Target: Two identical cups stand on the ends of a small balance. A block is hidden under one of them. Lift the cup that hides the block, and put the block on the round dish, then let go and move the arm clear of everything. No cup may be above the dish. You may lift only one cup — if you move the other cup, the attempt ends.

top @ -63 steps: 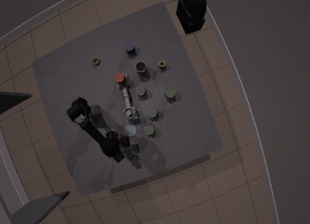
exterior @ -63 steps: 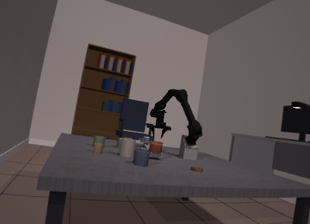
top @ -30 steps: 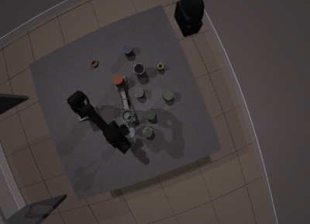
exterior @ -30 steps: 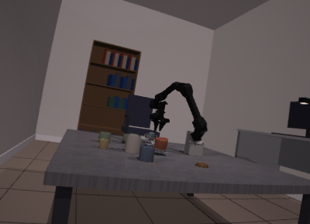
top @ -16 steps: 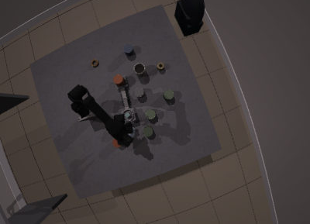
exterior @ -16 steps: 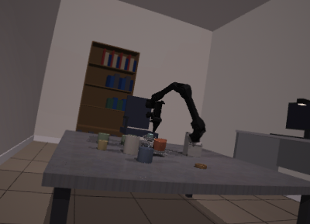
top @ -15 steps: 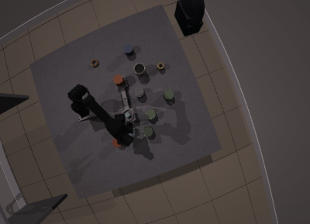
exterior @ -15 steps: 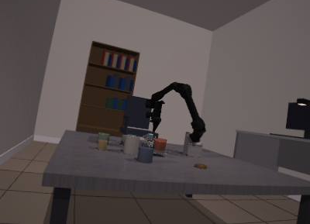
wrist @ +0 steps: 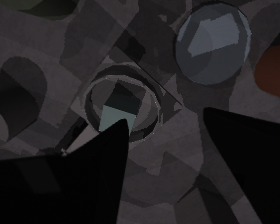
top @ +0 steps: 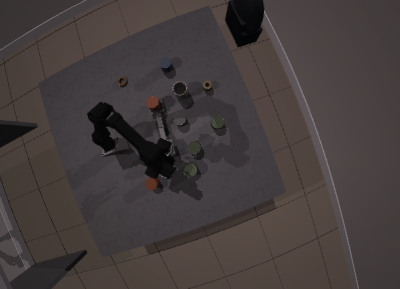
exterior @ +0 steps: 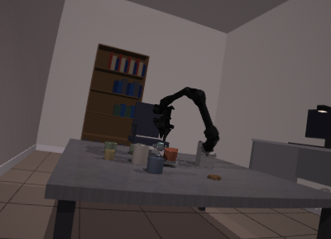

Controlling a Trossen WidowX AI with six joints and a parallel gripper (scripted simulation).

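Right now my gripper tip is 20 mm short of the teal block, 30 mm to the right of it and 40 mm above it. Also, from my gripper tip: balance 50 mm ahead, 150 mm to the left, 90 mm below; then grey-blue round dish 40 mm behind, 80 mm to the right, 130 mm below; then orange cup 150 mm behind, 130 mm to the right, 90 mm below.
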